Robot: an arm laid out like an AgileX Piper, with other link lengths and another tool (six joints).
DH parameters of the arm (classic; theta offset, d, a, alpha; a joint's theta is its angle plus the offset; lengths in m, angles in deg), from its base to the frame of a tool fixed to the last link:
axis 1: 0 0.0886 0 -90
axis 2: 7.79 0 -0.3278 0
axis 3: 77.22 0 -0.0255 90
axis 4: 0 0.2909 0 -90
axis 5: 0 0 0 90
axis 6: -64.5 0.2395 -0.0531 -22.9
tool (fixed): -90 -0.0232 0 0
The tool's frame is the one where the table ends.
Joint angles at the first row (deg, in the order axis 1, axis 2, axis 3, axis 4, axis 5, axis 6):
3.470 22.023 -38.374 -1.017 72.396 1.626
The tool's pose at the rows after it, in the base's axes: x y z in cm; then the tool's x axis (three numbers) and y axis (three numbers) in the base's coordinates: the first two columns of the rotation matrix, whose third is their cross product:
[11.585, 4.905, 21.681, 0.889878, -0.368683, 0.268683, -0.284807, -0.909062, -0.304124]
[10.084, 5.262, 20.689, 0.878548, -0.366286, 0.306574, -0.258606, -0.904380, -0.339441]
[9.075, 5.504, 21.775, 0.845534, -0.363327, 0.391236, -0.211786, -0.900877, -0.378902]
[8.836, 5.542, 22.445, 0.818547, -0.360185, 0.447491, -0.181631, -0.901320, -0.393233]
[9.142, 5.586, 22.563, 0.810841, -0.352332, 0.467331, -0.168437, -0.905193, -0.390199]
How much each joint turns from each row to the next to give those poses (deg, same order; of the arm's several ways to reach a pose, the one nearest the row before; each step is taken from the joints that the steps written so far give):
-0.004 -8.274 4.374 0.687 0.355 0.074
0.003 -6.585 2.983 1.285 0.519 0.003
0.003 -5.391 0.266 0.850 -0.933 -0.224
-0.004 -2.583 0.451 0.121 -1.752 -0.383
0.003 -0.128 0.578 -0.003 -1.611 -0.638

